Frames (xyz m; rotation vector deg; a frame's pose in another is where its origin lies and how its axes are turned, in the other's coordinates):
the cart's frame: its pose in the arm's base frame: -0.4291 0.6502 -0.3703 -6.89 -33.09 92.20
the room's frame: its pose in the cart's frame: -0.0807 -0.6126 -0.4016 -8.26 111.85 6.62
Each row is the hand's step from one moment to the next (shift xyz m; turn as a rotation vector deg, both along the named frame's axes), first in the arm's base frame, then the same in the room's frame.
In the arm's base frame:
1: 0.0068 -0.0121 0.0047 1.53 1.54 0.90
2: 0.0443 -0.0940 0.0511 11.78 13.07 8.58
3: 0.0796 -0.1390 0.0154 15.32 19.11 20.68
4: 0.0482 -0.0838 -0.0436 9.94 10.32 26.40
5: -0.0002 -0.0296 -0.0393 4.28 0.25 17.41
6: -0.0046 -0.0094 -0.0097 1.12 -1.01 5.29
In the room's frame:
1: 0.0001 -0.0061 -0.0133 -0.20 -2.00 1.21
2: -0.0159 -0.0465 -0.1049 -3.08 -16.37 10.28
3: 0.0359 -0.0537 -0.1474 -12.55 -25.97 13.99
4: 0.0681 -0.0085 -0.0808 -19.36 -22.41 5.06
5: 0.0369 0.0229 -0.0231 -13.28 -11.70 -2.87
6: 0.0071 0.0100 -0.0073 -4.03 -3.22 -1.92

